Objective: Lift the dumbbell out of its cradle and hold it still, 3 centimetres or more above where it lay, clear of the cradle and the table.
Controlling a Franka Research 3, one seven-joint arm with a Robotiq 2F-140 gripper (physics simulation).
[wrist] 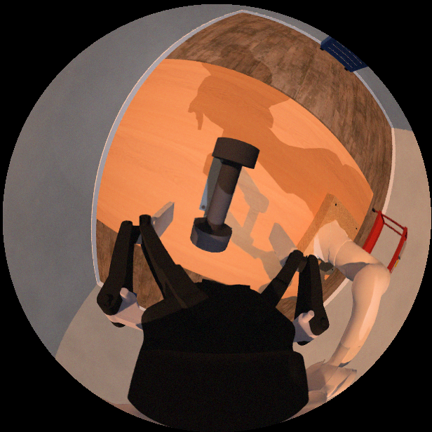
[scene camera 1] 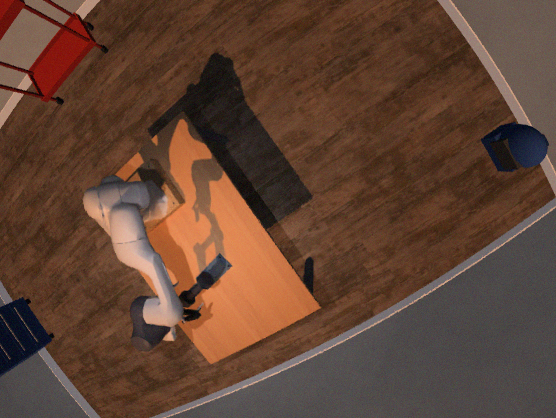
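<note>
A dark dumbbell [scene camera 1: 196,289] [wrist: 223,195], with two round heads and a thick handle, stands out above the wooden table [scene camera 1: 260,295] [wrist: 140,145]. The blue-grey cradle [scene camera 1: 220,264] [wrist: 210,185] shows partly beside and beyond it; the dumbbell hides the rest, and how the two touch cannot be seen. My gripper [scene camera 1: 188,298] [wrist: 223,221] is wide open, with nothing between its fingers. In the wrist view the dumbbell's nearer head appears between the two finger pads but farther off, and the handle runs away from the gripper, slightly tilted to the right.
The arm's base stands on a wooden mounting board [scene camera 1: 175,202] [wrist: 327,207] at one end of the table. A red cart [scene camera 1: 62,60] [wrist: 374,233] and a blue slatted trolley [scene camera 1: 22,320] [wrist: 345,54] stand on the floor away from the table. A dark blue rounded object [scene camera 1: 532,146] lies far right.
</note>
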